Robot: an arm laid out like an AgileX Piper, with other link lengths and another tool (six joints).
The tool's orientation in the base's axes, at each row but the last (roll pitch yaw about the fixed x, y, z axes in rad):
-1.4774, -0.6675, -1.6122
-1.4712, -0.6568, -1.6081
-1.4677, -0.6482, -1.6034
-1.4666, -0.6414, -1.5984
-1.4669, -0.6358, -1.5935
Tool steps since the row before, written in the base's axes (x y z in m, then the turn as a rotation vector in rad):
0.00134, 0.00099, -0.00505, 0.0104, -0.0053, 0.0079
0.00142, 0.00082, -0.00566, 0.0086, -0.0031, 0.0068
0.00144, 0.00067, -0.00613, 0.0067, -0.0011, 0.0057
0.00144, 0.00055, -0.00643, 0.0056, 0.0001, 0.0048
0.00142, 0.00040, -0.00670, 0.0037, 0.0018, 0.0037
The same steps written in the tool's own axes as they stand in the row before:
-0.00395, 0.00343, 0.00098, 0.0087, -0.0022, 0.0109
-0.00415, 0.00407, 0.00099, 0.0064, -0.0028, 0.0090
-0.00427, 0.00458, 0.00095, 0.0041, -0.0033, 0.0071
-0.00432, 0.00492, 0.00092, 0.0027, -0.0034, 0.0060
-0.00433, 0.00525, 0.00087, 0.0007, -0.0037, 0.0041

